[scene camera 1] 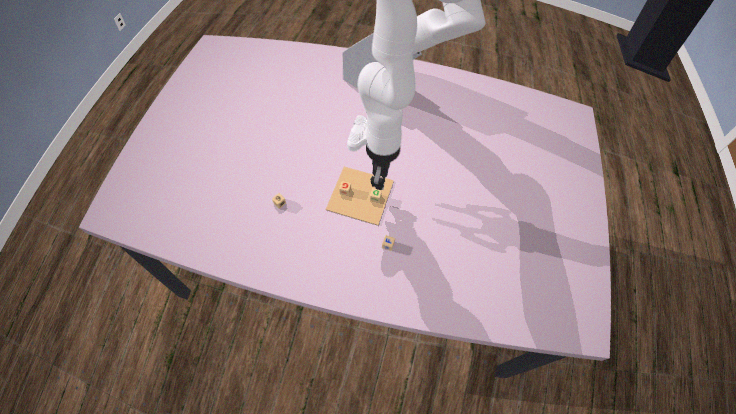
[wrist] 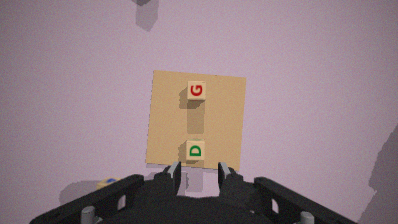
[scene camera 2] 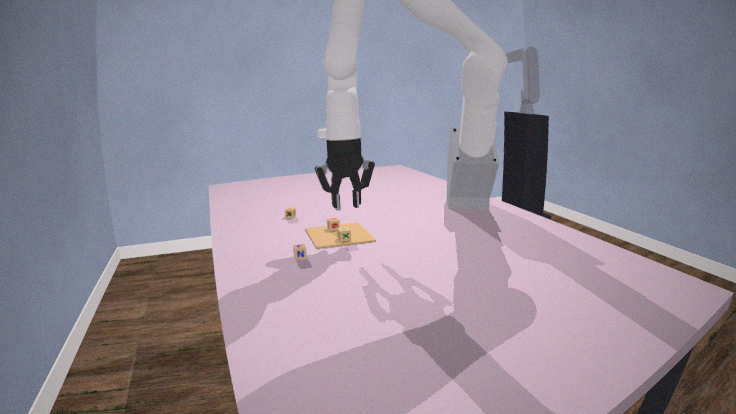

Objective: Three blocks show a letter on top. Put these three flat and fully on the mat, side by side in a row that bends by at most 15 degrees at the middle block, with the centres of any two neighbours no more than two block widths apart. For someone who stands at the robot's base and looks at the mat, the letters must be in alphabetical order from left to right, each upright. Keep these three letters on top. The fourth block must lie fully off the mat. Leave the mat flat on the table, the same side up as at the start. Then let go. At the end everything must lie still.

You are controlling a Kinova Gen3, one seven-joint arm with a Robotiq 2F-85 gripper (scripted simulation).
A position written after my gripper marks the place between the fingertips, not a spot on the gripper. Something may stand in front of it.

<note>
In view: my gripper (scene camera 2: 347,208) and a tan mat (scene camera 1: 357,205).
The tan mat is seen too in the wrist view (wrist: 218,120) and in scene camera 2 (scene camera 2: 322,237). My gripper is seen too in the wrist view (wrist: 199,171).
</note>
